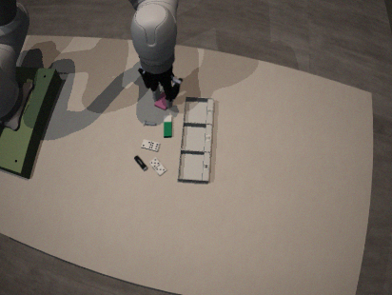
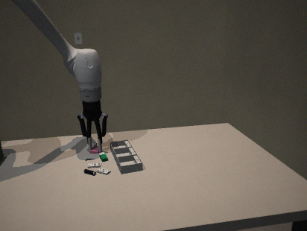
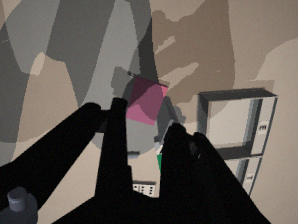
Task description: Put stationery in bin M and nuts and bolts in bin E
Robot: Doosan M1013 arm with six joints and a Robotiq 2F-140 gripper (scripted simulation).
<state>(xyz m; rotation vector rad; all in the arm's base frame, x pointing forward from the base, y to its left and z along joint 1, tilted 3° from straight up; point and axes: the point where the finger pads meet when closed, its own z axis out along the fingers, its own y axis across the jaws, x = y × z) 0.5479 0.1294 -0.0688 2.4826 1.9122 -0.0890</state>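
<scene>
Right now the green eraser is 30 mm ahead of my hand, 80 mm to the right of it and 30 mm below it. The rest, counted from my hand: pink pad: 30 mm below; then grey bolt: 30 mm behind, 80 mm to the right, 30 mm below; then grey three-compartment bin row: 120 mm ahead, 100 mm to the right, 20 mm below.
</scene>
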